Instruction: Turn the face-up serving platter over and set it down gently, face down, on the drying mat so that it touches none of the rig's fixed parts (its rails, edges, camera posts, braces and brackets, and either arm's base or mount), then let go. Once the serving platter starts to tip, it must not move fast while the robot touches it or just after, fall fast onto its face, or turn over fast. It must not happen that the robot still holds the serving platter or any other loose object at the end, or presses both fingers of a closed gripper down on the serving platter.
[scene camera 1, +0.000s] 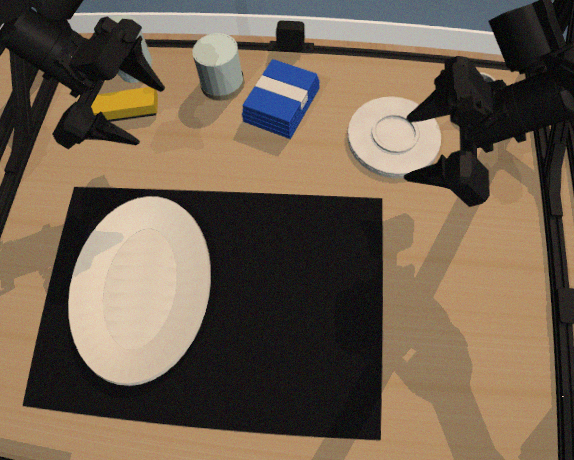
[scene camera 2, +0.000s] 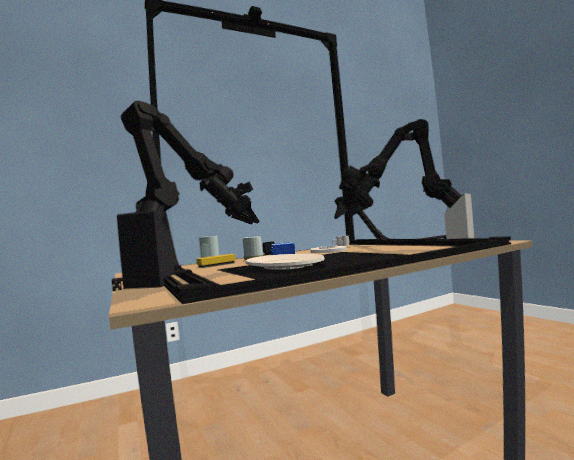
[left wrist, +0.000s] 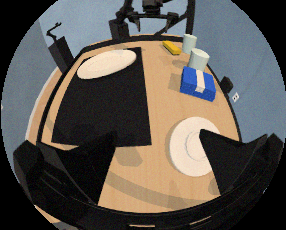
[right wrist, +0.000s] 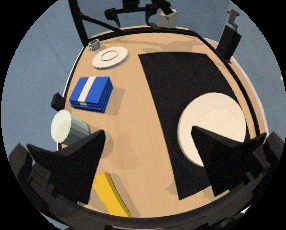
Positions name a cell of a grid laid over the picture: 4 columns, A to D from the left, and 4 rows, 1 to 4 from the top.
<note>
I see my left gripper (scene camera 1: C2), my right gripper (scene camera 1: B2), a yellow block (scene camera 1: A1), a blue box (scene camera 1: B1) and a black drying mat (scene camera 1: C3).
The yellow block is seen too in the right wrist view (right wrist: B4). The blue box also shows in the left wrist view (left wrist: C2) and in the right wrist view (right wrist: B2). My left gripper also shows in scene camera 2 (scene camera 2: C2) and in the left wrist view (left wrist: C3).
</note>
